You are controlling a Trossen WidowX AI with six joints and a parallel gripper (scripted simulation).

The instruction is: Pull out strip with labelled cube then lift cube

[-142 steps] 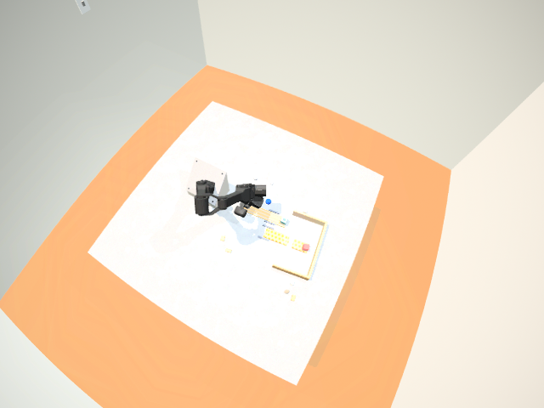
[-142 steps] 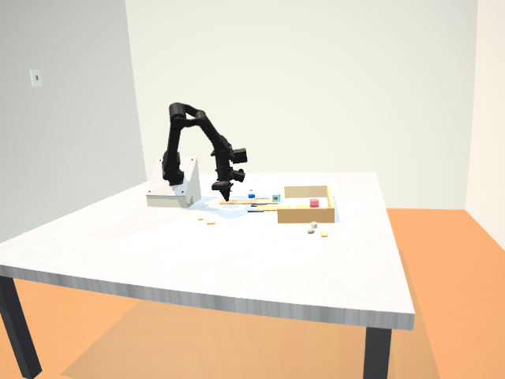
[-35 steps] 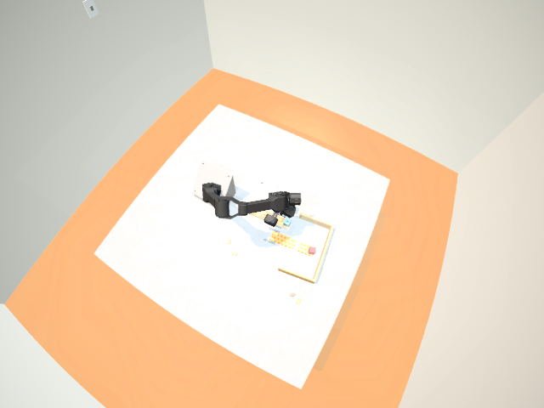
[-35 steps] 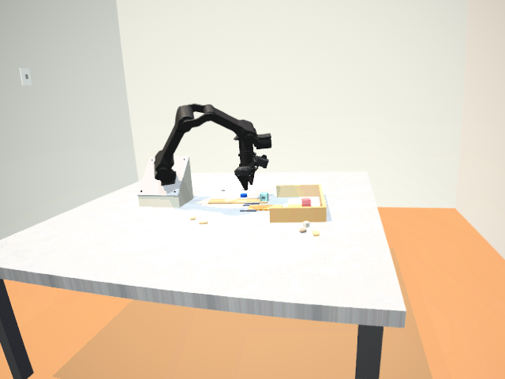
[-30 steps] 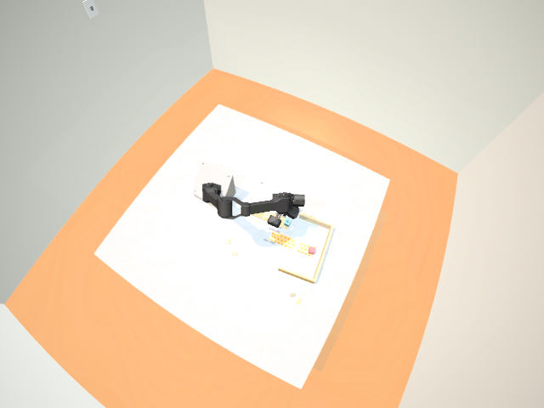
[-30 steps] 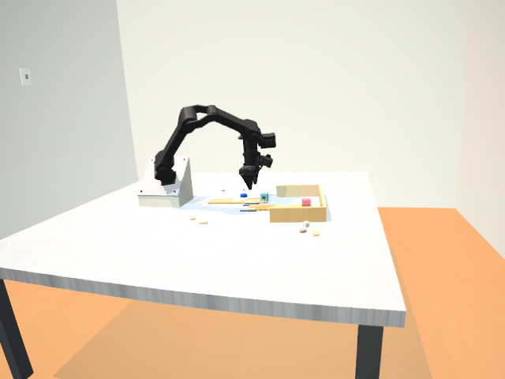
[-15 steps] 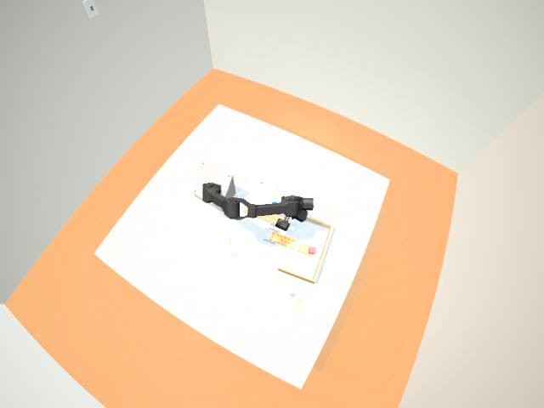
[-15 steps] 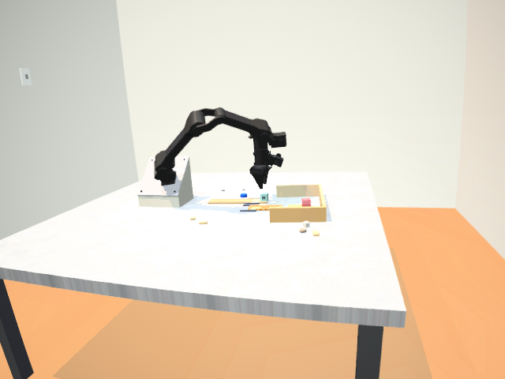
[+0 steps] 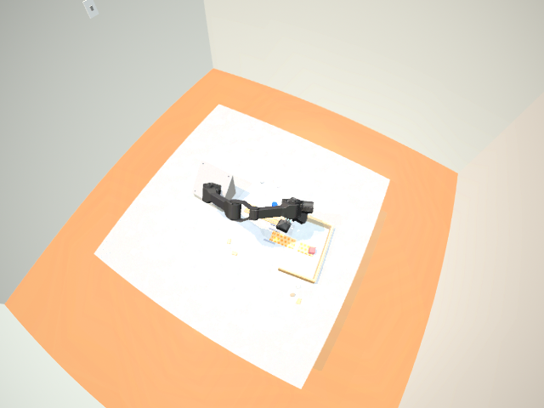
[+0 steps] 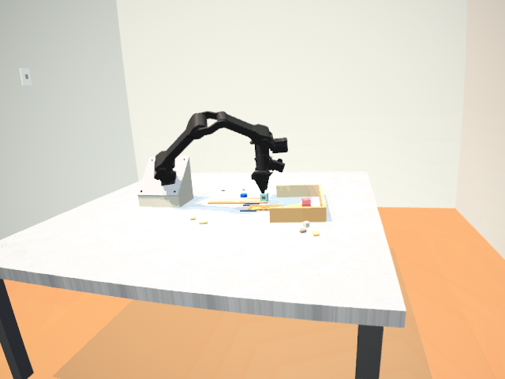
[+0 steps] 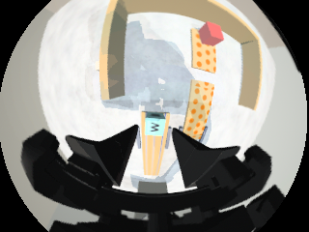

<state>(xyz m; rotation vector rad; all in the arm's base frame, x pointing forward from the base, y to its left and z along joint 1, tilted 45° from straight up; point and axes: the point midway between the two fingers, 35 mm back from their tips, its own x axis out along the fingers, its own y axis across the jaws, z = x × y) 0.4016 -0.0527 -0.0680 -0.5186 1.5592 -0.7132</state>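
My gripper tip is now 20 mm above the labelled cube. The rest, counted from my gripper tip: strip 110 mm behind, 40 mm below; then blue disc 100 mm behind, 80 mm to the left, 40 mm below; then red cube 170 mm ahead, 100 mm to the right, 20 mm below.
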